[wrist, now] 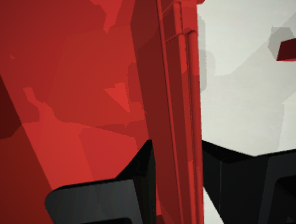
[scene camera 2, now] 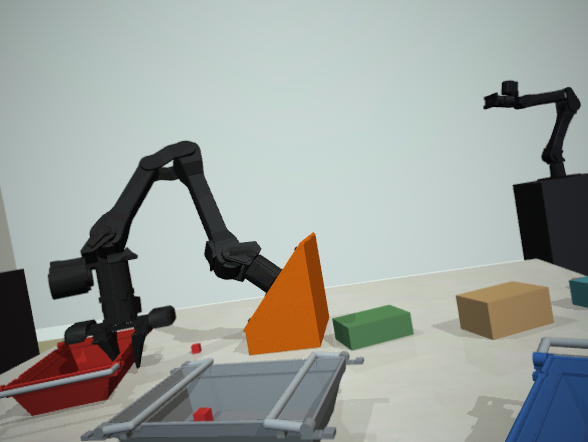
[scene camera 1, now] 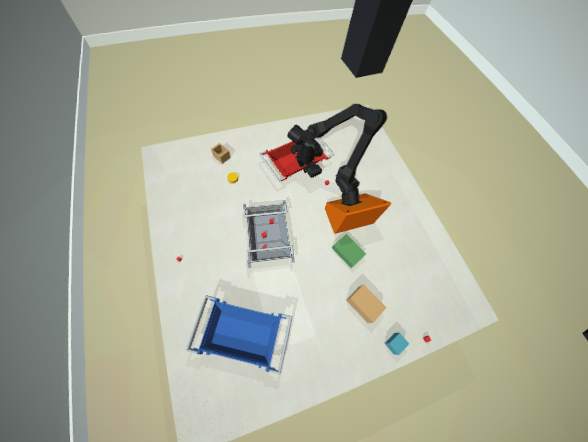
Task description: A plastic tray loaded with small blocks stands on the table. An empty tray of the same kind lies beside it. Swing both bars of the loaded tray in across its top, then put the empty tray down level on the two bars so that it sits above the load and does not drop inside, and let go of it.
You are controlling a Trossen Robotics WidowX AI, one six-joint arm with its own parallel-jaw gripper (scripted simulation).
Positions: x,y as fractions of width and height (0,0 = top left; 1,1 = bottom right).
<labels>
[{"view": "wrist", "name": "my gripper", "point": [0.56,0.63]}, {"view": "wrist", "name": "red tray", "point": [0.31,0.40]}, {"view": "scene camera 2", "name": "my gripper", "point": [0.22,0.84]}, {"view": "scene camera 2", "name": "green block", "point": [0.61,0.75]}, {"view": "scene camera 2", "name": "tan block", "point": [0.85,0.70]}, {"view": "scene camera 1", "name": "red tray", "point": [0.48,0.36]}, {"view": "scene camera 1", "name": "tan block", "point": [0.62,0.69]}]
</labels>
